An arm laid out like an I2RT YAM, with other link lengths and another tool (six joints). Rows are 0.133 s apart.
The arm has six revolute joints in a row. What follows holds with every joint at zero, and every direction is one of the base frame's. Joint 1 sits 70.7 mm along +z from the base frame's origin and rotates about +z. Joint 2 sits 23.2 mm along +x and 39.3 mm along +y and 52.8 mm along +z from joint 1 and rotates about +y. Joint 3 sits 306.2 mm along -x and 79.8 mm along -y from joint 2 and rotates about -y. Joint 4 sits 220.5 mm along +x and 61.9 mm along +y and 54.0 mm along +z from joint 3 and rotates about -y. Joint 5 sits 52.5 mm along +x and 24.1 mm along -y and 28.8 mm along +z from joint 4 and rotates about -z. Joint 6 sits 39.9 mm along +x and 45.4 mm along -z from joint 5 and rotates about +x. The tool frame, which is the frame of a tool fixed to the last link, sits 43.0 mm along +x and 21.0 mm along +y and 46.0 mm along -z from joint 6; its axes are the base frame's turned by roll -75.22, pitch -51.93 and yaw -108.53 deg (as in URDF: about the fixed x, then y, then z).
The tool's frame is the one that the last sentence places.
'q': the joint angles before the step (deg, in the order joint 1, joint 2, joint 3, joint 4, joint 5, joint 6). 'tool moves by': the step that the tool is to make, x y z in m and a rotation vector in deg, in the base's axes. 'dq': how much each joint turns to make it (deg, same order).
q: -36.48, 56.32, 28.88, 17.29, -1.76, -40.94
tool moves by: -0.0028, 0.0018, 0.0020, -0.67, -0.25, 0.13
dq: 0.02, -1.19, -0.09, -0.51, -0.04, -0.40
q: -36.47, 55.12, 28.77, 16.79, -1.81, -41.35
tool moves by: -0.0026, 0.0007, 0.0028, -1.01, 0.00, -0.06
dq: -0.02, -0.99, 0.15, -0.56, 0.17, -0.80
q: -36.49, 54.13, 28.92, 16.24, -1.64, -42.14
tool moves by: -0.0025, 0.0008, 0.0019, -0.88, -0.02, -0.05
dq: -0.02, -0.91, -0.02, -0.37, 0.13, -0.68
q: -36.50, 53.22, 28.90, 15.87, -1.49, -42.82
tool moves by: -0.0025, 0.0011, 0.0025, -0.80, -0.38, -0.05
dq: -0.06, -1.06, 0.00, -0.29, 0.05, -0.41
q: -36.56, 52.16, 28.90, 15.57, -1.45, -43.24
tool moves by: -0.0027, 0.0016, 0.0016, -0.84, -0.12, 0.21
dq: 0.00, -1.10, -0.13, -0.39, -0.13, -0.62
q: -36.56, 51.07, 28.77, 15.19, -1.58, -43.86
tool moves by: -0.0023, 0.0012, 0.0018, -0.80, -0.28, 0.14
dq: -0.07, -0.98, -0.10, -0.20, -0.15, -0.50
